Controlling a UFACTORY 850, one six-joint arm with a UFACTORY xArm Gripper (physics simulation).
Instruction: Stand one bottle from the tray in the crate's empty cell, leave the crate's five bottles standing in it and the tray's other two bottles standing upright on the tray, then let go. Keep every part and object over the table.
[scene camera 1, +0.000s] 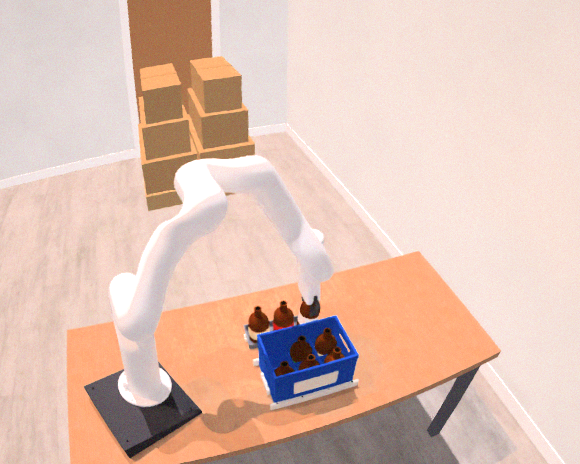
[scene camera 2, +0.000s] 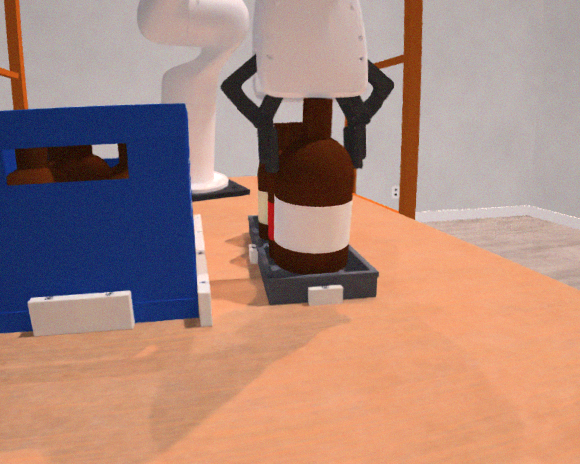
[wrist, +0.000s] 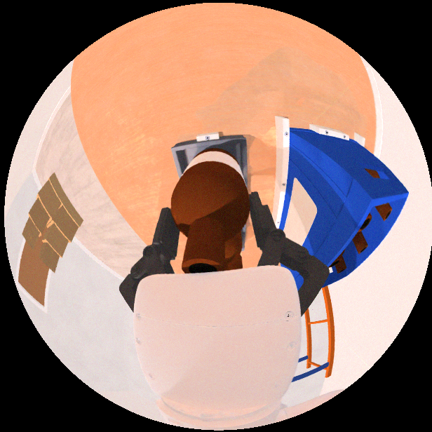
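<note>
My gripper is shut on the white-labelled brown bottle, one finger on each side of its shoulder. The bottle is upright, its base slightly raised over the near end of the grey tray. The cream-labelled bottle and the red-labelled bottle stand upright on the tray. The blue crate holds five bottles; its empty cell is at the back left in scene camera 1.
White blocks line the crate's foot, and a small white block sits at the tray's end. The crate's high wall stands close beside the tray. The table's back edge runs behind the tray.
</note>
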